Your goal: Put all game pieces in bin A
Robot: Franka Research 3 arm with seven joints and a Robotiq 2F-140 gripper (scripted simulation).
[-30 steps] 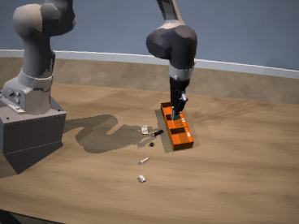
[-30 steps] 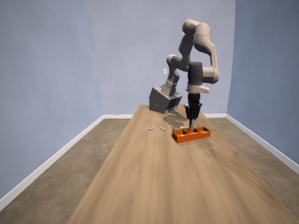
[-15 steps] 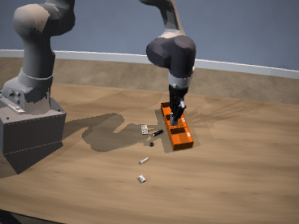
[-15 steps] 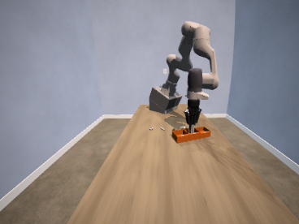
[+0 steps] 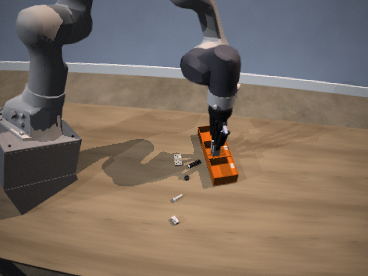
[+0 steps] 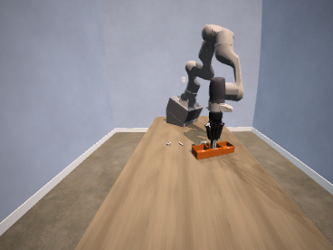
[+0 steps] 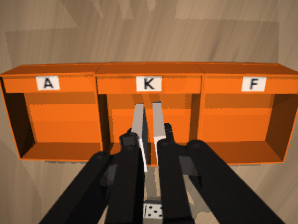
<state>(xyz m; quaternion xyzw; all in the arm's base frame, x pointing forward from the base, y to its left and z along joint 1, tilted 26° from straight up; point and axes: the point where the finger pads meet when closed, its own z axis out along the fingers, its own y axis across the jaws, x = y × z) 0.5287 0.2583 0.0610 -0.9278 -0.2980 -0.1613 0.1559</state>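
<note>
Right now the orange bin is 30 mm below my hand. Also, from my hand: white domino: 120 mm behind, 60 mm to the right, 50 mm below; then black nut: 130 mm to the right, 60 mm behind, 50 mm below; then black cylinder: 60 mm to the right, 60 mm behind, 40 mm below.
</note>
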